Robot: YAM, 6 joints.
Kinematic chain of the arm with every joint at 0, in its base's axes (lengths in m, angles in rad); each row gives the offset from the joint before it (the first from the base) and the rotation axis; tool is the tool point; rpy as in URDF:
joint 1: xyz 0 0 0.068 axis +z
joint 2: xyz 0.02 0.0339 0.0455 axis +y
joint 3: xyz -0.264 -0.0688 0 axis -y
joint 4: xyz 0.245 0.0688 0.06 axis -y
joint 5: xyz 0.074 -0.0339 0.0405 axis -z
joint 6: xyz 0.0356 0 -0.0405 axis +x
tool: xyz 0 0 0 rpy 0 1.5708 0
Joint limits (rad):
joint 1: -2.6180..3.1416
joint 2: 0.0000..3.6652
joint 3: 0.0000..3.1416
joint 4: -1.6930..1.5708
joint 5: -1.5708..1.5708
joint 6: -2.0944..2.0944
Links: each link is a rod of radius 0.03 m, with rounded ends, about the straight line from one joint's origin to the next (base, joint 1, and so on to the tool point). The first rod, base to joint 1, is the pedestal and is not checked.
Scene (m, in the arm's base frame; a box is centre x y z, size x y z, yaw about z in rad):
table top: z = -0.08
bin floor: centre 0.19 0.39 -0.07 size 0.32 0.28 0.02 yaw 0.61
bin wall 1: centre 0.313 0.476 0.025 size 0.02 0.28 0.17 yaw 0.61
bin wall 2: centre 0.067 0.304 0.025 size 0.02 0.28 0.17 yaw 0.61
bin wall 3: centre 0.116 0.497 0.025 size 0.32 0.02 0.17 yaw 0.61
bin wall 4: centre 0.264 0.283 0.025 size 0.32 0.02 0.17 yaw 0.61
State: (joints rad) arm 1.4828 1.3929 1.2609 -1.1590 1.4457 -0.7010
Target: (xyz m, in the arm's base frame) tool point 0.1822 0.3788 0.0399
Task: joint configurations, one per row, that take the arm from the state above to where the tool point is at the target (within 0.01 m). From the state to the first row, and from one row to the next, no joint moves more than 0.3 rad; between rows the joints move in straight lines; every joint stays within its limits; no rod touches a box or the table.
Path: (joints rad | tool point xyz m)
1: 1.4134 1.6650 1.3415 -1.0656 1.4216 -0.7010 | 0.0834 0.3012 0.2773
2: 1.3440 1.9371 1.4220 -0.9721 1.3974 -0.7010 | 0.1160 0.3468 0.2116
3: 1.2746 2.2091 1.5026 -0.8787 1.3733 -0.7010 | 0.1506 0.3738 0.1311
4: 1.2052 2.4812 1.5832 -0.7853 1.3491 -0.7010 | 0.1822 0.3788 0.0399

